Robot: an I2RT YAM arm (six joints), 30 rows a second.
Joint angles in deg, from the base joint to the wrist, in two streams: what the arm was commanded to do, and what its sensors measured. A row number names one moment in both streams.
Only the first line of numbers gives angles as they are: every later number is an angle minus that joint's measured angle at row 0.
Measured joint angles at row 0: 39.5 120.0 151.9 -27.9 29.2 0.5
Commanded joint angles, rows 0 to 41: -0.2 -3.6 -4.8 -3.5 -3.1 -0.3; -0.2 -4.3 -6.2 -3.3 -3.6 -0.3; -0.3 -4.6 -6.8 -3.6 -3.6 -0.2; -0.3 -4.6 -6.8 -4.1 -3.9 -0.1; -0.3 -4.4 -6.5 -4.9 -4.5 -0.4; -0.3 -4.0 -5.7 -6.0 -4.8 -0.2; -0.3 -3.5 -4.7 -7.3 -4.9 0.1; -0.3 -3.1 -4.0 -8.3 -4.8 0.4; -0.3 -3.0 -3.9 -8.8 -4.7 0.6; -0.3 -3.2 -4.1 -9.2 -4.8 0.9; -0.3 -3.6 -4.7 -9.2 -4.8 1.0; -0.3 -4.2 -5.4 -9.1 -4.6 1.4; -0.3 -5.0 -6.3 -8.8 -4.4 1.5; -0.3 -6.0 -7.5 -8.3 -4.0 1.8; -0.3 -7.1 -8.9 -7.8 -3.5 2.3; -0.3 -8.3 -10.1 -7.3 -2.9 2.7; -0.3 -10.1 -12.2 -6.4 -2.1 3.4; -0.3 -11.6 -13.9 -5.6 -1.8 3.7; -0.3 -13.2 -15.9 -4.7 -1.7 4.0; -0.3 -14.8 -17.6 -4.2 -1.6 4.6; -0.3 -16.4 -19.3 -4.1 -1.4 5.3; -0.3 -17.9 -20.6 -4.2 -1.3 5.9; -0.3 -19.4 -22.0 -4.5 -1.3 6.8; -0.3 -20.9 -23.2 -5.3 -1.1 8.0; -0.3 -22.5 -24.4 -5.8 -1.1 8.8; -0.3 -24.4 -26.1 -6.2 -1.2 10.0; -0.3 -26.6 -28.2 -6.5 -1.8 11.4; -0.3 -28.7 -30.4 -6.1 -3.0 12.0; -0.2 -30.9 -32.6 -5.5 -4.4 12.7; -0.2 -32.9 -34.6 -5.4 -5.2 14.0; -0.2 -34.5 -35.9 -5.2 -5.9 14.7; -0.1 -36.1 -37.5 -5.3 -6.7 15.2; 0.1 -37.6 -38.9 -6.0 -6.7 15.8; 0.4 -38.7 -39.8 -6.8 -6.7 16.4; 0.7 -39.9 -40.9 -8.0 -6.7 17.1; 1.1 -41.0 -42.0 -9.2 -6.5 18.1; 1.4 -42.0 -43.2 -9.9 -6.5 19.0; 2.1 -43.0 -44.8 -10.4 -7.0 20.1; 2.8 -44.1 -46.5 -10.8 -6.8 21.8; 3.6 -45.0 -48.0 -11.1 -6.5 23.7; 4.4 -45.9 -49.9 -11.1 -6.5 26.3; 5.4 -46.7 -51.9 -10.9 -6.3 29.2
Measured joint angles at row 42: 3.6 -45.9 -47.9 -8.3 -5.8 21.0
